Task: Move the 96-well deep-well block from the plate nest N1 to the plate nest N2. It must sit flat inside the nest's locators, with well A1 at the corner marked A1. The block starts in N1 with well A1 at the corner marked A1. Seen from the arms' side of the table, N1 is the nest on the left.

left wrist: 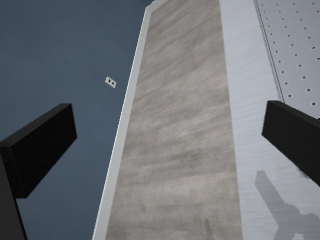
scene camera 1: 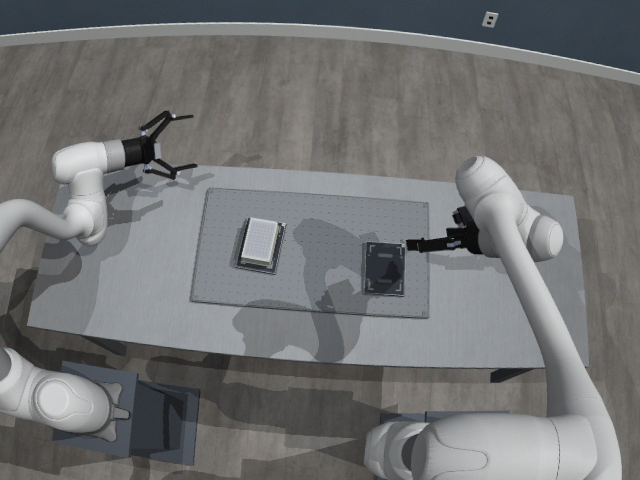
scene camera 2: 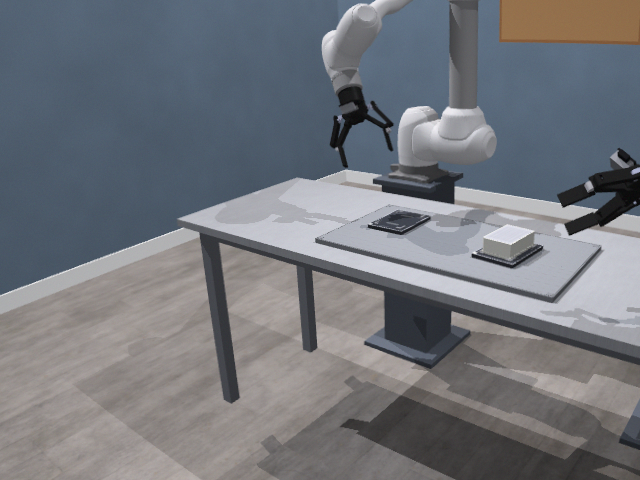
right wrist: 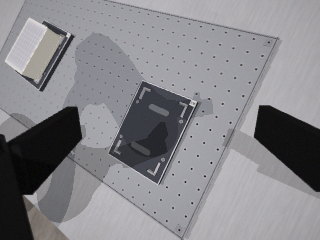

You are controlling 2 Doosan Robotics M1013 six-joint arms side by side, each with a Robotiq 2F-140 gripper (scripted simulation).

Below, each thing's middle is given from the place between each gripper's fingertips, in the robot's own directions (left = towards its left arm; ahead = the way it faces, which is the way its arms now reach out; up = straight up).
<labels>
My left gripper (scene camera 2: 563, 216) is now 23 cm to the left of the white deep-well block (scene camera 1: 261, 237), 22 cm past it and 18 cm above it. Also, from my left hand: nest N2 (scene camera 1: 376, 267): 60 cm to the right, 25 cm behind, 20 cm below.
Right now the nest N2 is 200 mm below my right hand (scene camera 2: 367, 158), 100 mm to the left of it and 30 mm behind it. Round my right hand: white deep-well block: 470 mm to the left, 170 mm below, 10 mm ahead.
</labels>
